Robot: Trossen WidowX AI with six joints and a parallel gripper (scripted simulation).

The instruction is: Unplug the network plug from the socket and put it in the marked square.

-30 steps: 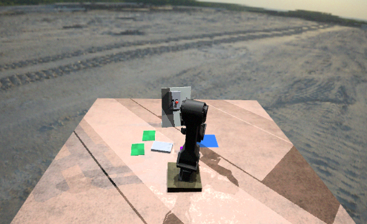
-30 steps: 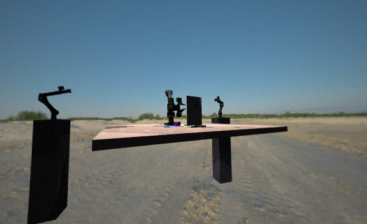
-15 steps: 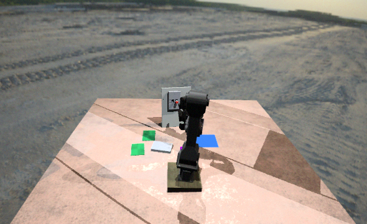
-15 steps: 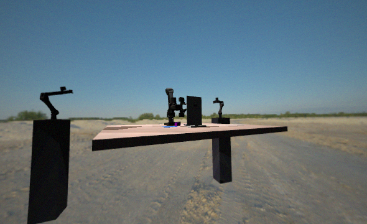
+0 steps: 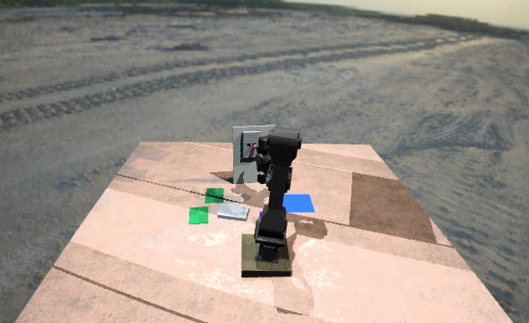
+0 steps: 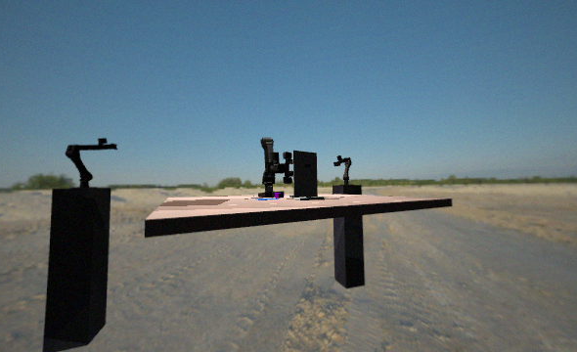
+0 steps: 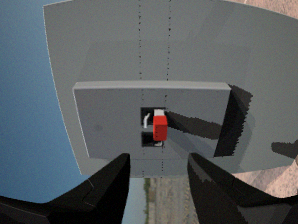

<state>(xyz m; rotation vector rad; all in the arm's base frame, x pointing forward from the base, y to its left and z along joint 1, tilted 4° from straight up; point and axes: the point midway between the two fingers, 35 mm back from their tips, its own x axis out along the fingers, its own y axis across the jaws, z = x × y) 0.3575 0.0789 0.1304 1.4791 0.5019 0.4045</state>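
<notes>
Now: the grey upright panel 60 mm below my gripper tip, 60 mm ahead of it and 30 mm to the left of it. The rest, counted from my gripper tip: network plug (190 mm behind, 170 mm below, 70 mm to the right).
</notes>
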